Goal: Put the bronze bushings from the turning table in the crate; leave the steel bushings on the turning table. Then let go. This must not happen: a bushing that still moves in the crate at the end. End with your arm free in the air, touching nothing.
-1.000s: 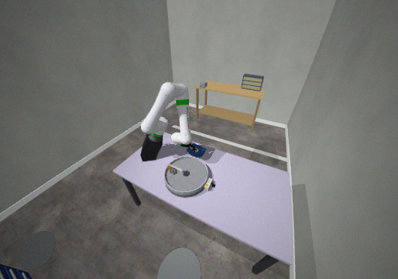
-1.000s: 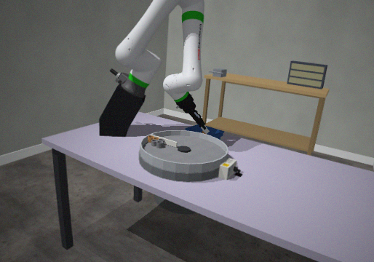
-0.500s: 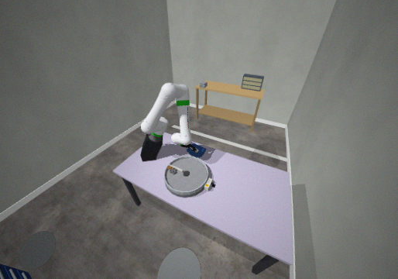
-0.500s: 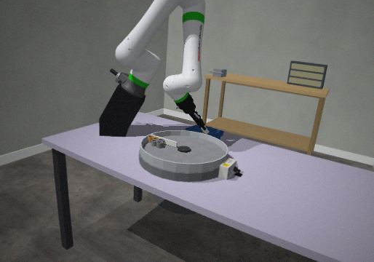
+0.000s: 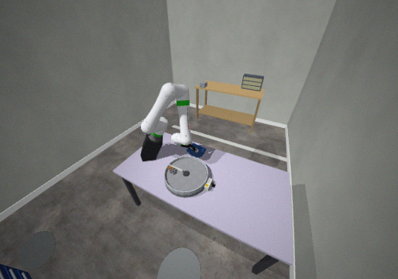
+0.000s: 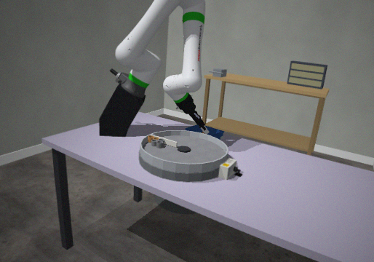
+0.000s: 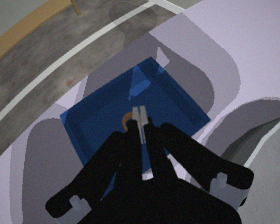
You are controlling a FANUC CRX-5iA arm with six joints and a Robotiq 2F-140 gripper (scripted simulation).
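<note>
The blue crate is 2 cm to the left of my hand and 3 cm below it. From my hand the other things lie so: round grey turning table (3 cm ahead, 34 cm to the right, 1 cm below).
</note>
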